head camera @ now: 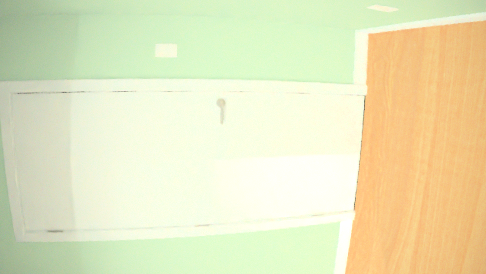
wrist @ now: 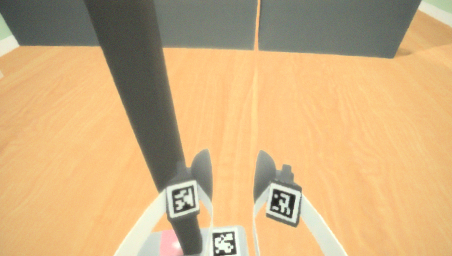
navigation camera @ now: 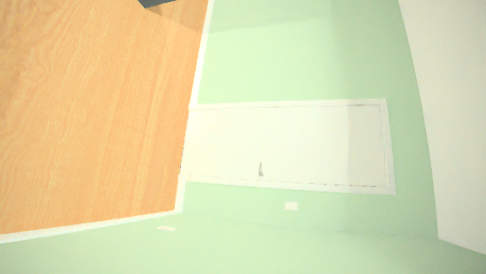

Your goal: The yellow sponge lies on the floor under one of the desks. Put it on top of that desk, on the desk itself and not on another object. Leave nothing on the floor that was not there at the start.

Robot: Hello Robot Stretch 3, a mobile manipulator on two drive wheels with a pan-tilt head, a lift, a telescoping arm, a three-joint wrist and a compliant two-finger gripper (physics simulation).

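Frame: origin at the robot's base, x right, y ahead, z up, level; millimetres.
Seen in the pictures: gripper, fingertip midpoint: (wrist: 233,167).
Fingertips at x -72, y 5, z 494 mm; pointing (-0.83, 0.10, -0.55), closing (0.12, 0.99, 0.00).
A point is followed by its place in that frame.
My gripper (wrist: 233,167) {x -72, y 5, z 494 mm} is open in the wrist view. Its two dark fingertips stand apart, with bare wood floor showing between them. The yellow sponge does not show in the head, navigation or wrist view. No desk top can be made out. Two dark grey upright panels (wrist: 210,25) {x -1468, y 14, z 161 mm} (wrist: 332,27) {x -1322, y 773, z 180 mm} stand side by side on the floor at the top of the wrist view, with a narrow gap between them. I cannot tell whether they belong to a desk.
A white door (head camera: 150,150) {x -55, y 1963, z 1303 mm} (navigation camera: 280,140) {x -143, y 1980, z 1101 mm} stands in a green wall (head camera: 275,55) {x 463, y 1882, z 614 mm} (navigation camera: 270,65) {x -1017, y 2167, z 964 mm} beside the wood floor (head camera: 420,140) {x -28, y 1421, z 0 mm} (navigation camera: 100,115) {x -244, y 943, z 0 mm} (wrist: 320,110) {x -732, y 496, z 0 mm}. A dark corner (navigation camera: 155,3) {x -1238, y 1208, z 133 mm} shows at the navigation view's top. My dark mast (wrist: 142,85) {x -116, y -63, z 549 mm} and base (wrist: 170,242) {x -141, y -113, z 161 mm} show in the wrist view.
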